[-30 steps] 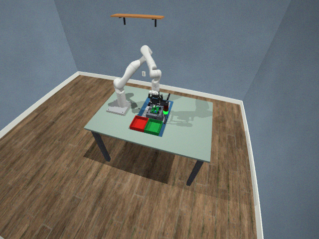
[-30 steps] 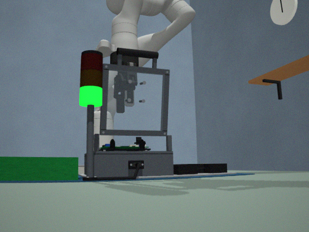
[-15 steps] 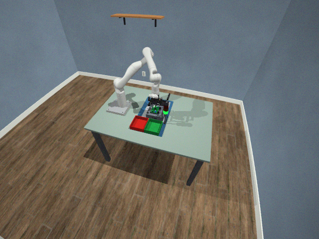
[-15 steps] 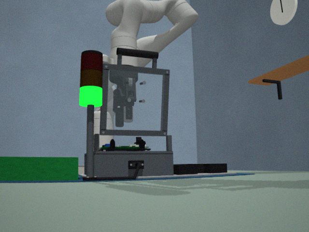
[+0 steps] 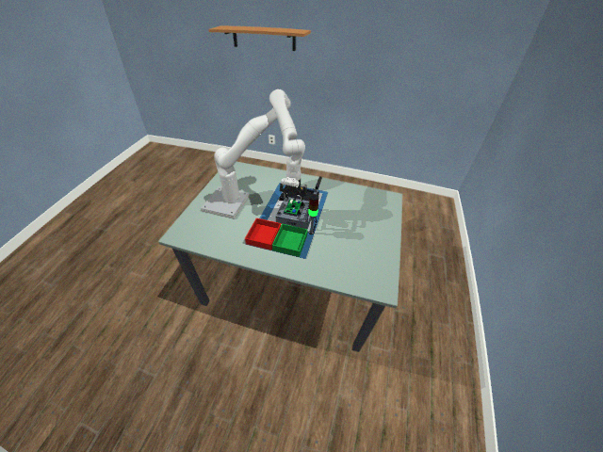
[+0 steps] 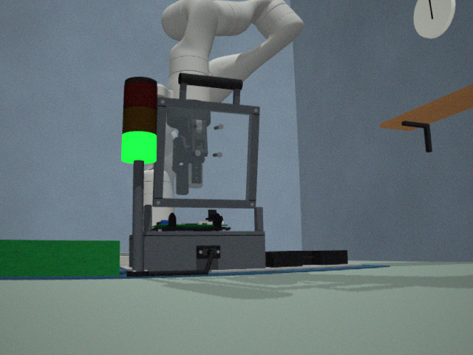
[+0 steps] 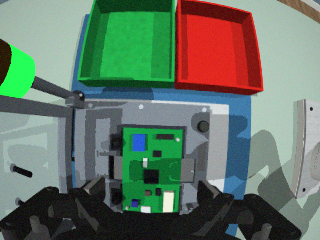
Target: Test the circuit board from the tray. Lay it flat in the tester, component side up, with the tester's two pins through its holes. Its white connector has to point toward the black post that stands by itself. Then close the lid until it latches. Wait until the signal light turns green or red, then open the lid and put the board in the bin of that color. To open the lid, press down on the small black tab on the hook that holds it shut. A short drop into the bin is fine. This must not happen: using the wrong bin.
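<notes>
Right now my hand is 6 cm above the green circuit board. From my hand the other things lie so: red bin (6 cm behind, 22 cm to the right, 12 cm below); then green bin (8 cm ahead, 19 cm to the right, 12 cm below); then clear lid (11 cm ahead, 2 cm to the left, 5 cm above).
</notes>
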